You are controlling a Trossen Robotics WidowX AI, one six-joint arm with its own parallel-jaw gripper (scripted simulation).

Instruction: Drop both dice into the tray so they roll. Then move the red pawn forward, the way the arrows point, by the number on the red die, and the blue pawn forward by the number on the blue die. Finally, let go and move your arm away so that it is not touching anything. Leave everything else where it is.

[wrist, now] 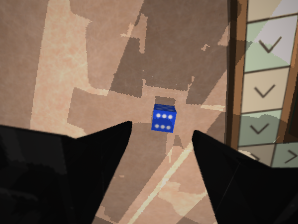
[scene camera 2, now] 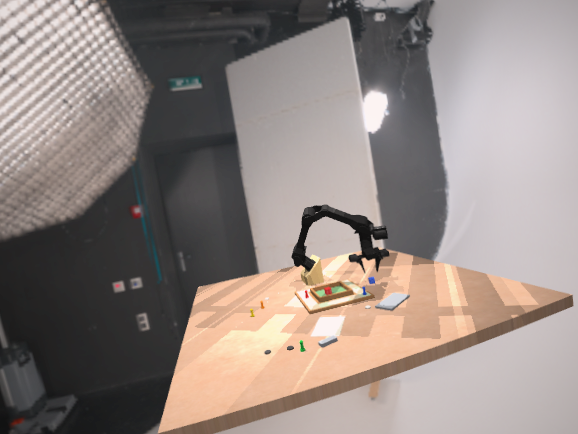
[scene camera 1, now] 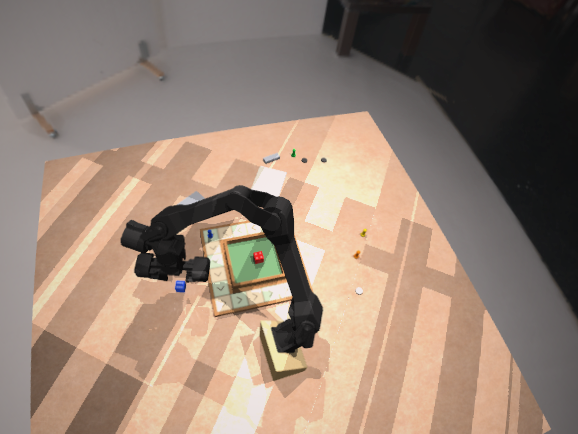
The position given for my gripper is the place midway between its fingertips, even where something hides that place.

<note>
My gripper (scene camera 1: 177,280) is open, holding nothing.
My gripper shows as well in the wrist view (wrist: 162,130).
</note>
